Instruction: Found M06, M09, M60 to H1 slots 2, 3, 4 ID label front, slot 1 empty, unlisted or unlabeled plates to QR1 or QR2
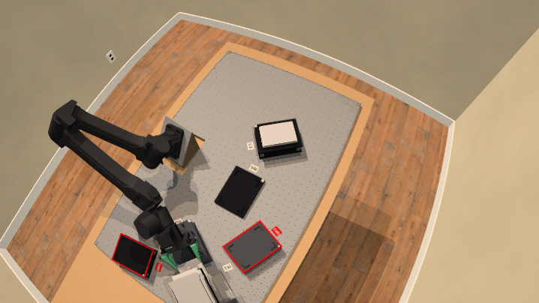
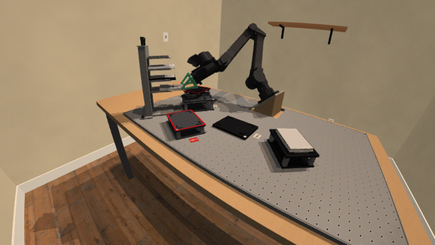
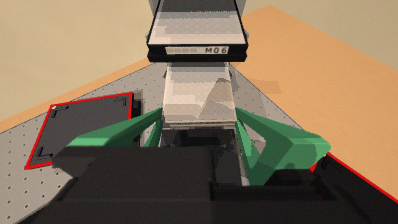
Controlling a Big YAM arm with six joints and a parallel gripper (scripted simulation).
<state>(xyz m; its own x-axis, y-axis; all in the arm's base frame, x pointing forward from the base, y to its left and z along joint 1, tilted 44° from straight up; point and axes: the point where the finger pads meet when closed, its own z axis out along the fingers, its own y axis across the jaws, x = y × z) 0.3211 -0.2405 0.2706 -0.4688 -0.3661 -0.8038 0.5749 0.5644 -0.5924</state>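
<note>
Right now the grey regrip nest is 60 mm behind my hand, 50 mm to the left of it and 70 mm below it. The rest, counted from my hand: plate hotel H1: 150 mm ahead, 100 mm to the right, 40 mm above; H1 deck label: 100 mm ahead, 50 mm to the left, 130 mm below; dark plate: 80 mm ahead, 60 mm to the right, 50 mm above.
</note>
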